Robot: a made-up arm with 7 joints.
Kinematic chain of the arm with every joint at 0, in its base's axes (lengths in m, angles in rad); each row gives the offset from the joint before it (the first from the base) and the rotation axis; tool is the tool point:
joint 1: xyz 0 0 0.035 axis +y
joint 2: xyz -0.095 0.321 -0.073 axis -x
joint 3: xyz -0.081 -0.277 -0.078 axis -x
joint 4: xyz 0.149 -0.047 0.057 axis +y
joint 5: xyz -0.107 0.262 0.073 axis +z
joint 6: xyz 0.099 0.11 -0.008 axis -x
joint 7: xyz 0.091 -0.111 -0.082 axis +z
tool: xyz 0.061 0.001 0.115
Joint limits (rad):
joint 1: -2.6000..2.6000
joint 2: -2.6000..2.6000
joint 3: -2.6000..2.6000
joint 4: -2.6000..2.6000
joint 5: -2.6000..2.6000
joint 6: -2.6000..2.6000
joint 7: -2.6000..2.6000
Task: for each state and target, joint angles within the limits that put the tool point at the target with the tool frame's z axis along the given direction. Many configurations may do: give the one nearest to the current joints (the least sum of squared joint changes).
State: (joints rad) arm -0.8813 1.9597 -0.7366 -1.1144 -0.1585 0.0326 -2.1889
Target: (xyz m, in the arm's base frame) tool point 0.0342 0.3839 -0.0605 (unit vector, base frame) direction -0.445 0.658 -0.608
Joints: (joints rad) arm -0.8469 2.1070 -0.0745 -1.0672 0.6643 -0.2978 -2.2479
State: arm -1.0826 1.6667 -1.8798 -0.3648 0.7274 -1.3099 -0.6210
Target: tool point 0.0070 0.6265 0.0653 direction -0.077 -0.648 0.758
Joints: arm -0.9463 1.6830 -1.2194 -0.1179 0.6280 -1.4764 -0.7608
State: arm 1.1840 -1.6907 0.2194 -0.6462 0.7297 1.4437 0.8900
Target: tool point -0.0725 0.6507 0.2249 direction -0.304 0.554 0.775
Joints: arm 1.1857 -1.3668 0.6723 -0.6890 1.1071 1.3066 0.9845
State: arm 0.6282 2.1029 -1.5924 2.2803 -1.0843 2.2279 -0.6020
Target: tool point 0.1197 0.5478 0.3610 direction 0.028 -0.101 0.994
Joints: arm 0.8145 1.5046 -2.3501 2.5618 -0.5670 2.5663 -0.6475
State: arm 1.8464 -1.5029 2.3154 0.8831 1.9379 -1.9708 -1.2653
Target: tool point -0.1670 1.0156 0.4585 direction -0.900 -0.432 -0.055
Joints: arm 2.0650 -2.2223 2.6000 0.3682 1.4149 -2.2681 -0.9094
